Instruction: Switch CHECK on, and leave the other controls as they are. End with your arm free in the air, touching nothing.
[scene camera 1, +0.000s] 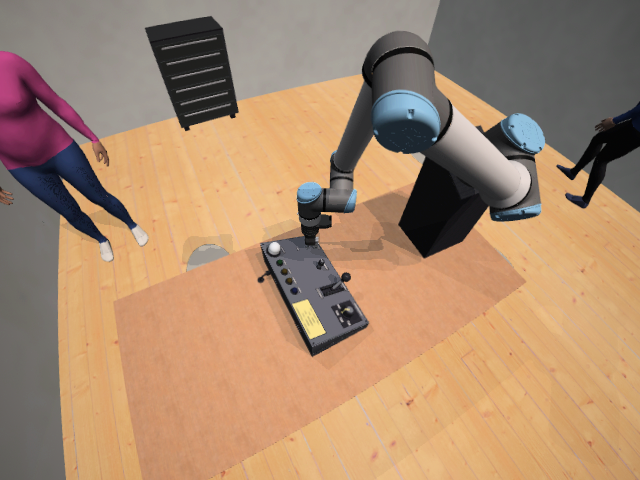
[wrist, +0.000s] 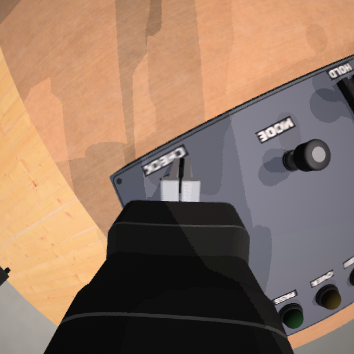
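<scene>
The dark grey control panel (scene camera 1: 311, 279) (wrist: 310, 225) lies tilted on the brown mat. My gripper (scene camera 1: 310, 243) (wrist: 181, 168) is shut and empty. It points down over the panel's far end. In the wrist view its fingertips overlap the right part of the CHECK label (wrist: 162, 162). The CHECK switch and its OFF mark do not show there, so its position cannot be told. Whether the fingertips touch the panel or the switch is unclear.
The black MODE knob (scene camera 1: 320, 264) (wrist: 312, 155) stands beside the gripper. A white dome (scene camera 1: 273, 248), a green button (scene camera 1: 279, 262) (wrist: 293, 316), a ball-topped lever (scene camera 1: 345, 277) and another knob (scene camera 1: 348, 311) also rise from the panel. Two people stand farther off.
</scene>
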